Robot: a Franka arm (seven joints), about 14 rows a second.
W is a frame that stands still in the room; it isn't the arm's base.
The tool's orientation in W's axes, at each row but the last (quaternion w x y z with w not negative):
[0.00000, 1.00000, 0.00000, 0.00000]
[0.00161, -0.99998, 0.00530, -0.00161]
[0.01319, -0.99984, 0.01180, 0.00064]
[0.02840, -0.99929, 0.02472, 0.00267]
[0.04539, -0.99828, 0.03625, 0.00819]
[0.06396, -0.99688, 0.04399, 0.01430]
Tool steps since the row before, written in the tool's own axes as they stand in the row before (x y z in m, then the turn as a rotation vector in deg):
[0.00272, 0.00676, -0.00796, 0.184, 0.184, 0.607]
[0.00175, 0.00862, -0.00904, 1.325, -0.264, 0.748]
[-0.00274, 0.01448, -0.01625, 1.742, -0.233, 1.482]
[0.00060, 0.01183, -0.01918, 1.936, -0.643, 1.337]
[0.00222, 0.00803, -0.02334, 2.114, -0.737, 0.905]
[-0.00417, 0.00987, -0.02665, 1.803, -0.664, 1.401]
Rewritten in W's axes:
[0.00272, -0.00676, 0.00796, 0.184, -0.184, -0.607]
[0.00163, -0.00867, 0.00902, 1.330, 0.252, -0.743]
[-0.00307, -0.01484, 0.01587, 1.746, 0.231, -1.478]
[0.00009, -0.01292, 0.01847, 1.960, 0.622, -1.311]
[0.00193, -0.01026, 0.02247, 2.150, 0.663, -0.876]
[-0.00443, -0.01282, 0.02532, 1.823, 0.682, -1.367]

